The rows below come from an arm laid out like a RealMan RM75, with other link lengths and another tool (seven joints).
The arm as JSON. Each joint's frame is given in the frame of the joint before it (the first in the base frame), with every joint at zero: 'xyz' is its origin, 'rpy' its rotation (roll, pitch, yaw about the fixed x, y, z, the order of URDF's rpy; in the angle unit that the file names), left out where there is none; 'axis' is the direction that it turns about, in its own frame. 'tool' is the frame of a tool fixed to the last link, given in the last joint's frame.
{
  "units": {
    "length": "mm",
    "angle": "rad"
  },
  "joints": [
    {
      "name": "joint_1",
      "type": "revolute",
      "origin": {
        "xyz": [
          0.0,
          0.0,
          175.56
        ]
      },
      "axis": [
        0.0,
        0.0,
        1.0
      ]
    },
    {
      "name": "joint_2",
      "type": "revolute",
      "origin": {
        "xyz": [
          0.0,
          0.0,
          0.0
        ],
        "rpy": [
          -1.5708,
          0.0,
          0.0
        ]
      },
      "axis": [
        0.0,
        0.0,
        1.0
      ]
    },
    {
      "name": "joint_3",
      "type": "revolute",
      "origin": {
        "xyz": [
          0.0,
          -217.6,
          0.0
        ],
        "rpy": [
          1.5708,
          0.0,
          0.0
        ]
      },
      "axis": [
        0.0,
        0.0,
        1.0
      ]
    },
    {
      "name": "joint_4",
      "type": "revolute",
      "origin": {
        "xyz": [
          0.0,
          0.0,
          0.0
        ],
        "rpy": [
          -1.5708,
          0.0,
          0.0
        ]
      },
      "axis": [
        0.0,
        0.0,
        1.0
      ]
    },
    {
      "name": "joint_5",
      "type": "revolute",
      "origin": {
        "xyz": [
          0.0,
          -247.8,
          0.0
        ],
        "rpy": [
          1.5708,
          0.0,
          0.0
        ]
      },
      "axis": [
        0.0,
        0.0,
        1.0
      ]
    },
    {
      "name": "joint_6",
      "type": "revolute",
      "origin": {
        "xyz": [
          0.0,
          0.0,
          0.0
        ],
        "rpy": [
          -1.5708,
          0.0,
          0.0
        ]
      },
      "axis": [
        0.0,
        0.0,
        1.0
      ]
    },
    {
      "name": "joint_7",
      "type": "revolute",
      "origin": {
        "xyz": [
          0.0,
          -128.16,
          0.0
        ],
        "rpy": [
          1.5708,
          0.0,
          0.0
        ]
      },
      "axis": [
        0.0,
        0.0,
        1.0
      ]
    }
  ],
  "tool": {
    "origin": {
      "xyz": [
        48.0,
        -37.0,
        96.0
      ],
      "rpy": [
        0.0,
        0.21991,
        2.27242
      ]
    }
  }
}
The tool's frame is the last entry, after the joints.
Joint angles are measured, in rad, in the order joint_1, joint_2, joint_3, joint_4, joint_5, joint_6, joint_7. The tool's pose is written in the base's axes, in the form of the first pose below.
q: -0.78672 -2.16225 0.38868 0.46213 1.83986 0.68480 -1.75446
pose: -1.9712, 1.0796, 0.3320, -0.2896, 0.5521, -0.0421
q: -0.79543 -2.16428 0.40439 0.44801 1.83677 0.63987 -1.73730
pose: -1.9841, 1.0862, 0.3729, -0.2912, 0.5534, -0.0466
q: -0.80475 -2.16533 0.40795 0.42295 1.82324 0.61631 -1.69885
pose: -1.9908, 1.1029, 0.3929, -0.2902, 0.5534, -0.0539
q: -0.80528 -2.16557 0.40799 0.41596 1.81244 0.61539 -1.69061
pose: -1.9910, 1.0993, 0.3887, -0.2902, 0.5529, -0.0557
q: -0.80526 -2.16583 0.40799 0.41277 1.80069 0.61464 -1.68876
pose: -1.9895, 1.0889, 0.3828, -0.2905, 0.5528, -0.0559
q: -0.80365 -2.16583 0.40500 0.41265 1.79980 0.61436 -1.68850
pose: -1.9897, 1.0832, 0.3834, -0.2919, 0.5522, -0.0554
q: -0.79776 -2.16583 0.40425 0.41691 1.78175 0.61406 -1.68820
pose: -1.9826, 1.0616, 0.3818, -0.2950, 0.5515, -0.0516
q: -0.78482 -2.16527 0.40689 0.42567 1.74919 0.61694 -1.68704
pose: -1.9691, 1.0286, 0.3785, -0.3004, 0.5499, -0.0449
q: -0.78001 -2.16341 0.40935 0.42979 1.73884 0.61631 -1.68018
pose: -1.9619, 1.0255, 0.3864, -0.3023, 0.5497, -0.0411
